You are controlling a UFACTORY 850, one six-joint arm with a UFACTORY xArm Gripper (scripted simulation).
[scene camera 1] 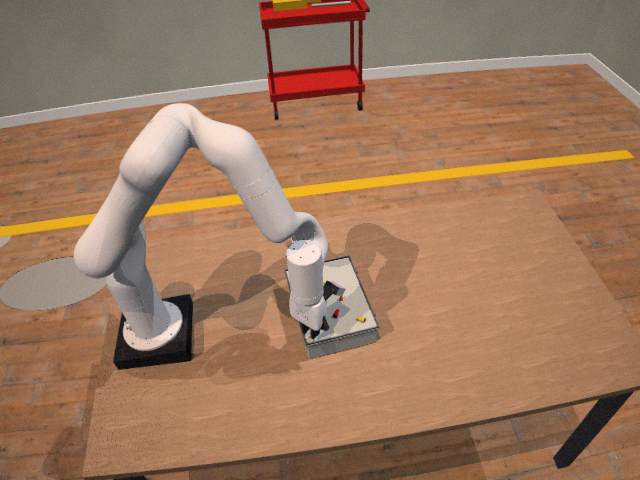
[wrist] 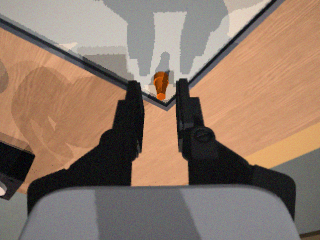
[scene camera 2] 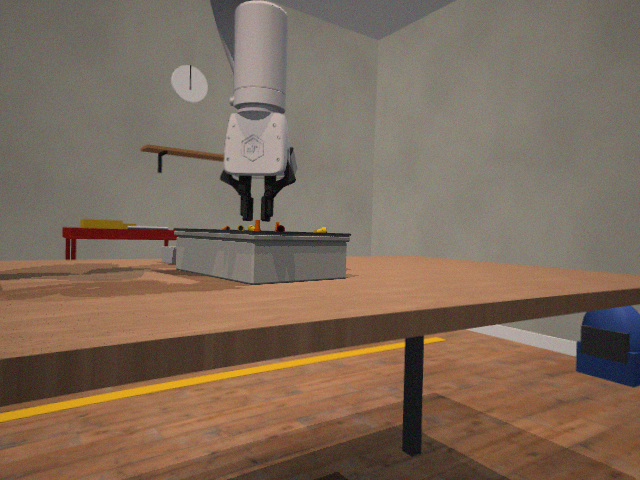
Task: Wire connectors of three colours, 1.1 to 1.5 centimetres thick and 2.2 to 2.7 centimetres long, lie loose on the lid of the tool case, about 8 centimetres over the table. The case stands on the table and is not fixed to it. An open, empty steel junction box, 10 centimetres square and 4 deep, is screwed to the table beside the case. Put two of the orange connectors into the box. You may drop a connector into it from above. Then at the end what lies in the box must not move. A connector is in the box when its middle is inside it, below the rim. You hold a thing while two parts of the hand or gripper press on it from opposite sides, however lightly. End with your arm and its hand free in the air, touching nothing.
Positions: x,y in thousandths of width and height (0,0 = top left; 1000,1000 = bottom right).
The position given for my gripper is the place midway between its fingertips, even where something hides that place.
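I can see my gripper (scene camera 1: 487,693), and the wrist view shows me the gripper (wrist: 498,398) as well. There is also a grey tool case (scene camera 2: 395,536) in the scene. Scene camera 1 gives me the case (scene camera 1: 540,693) too, and so does the wrist view, with the case (wrist: 367,202).
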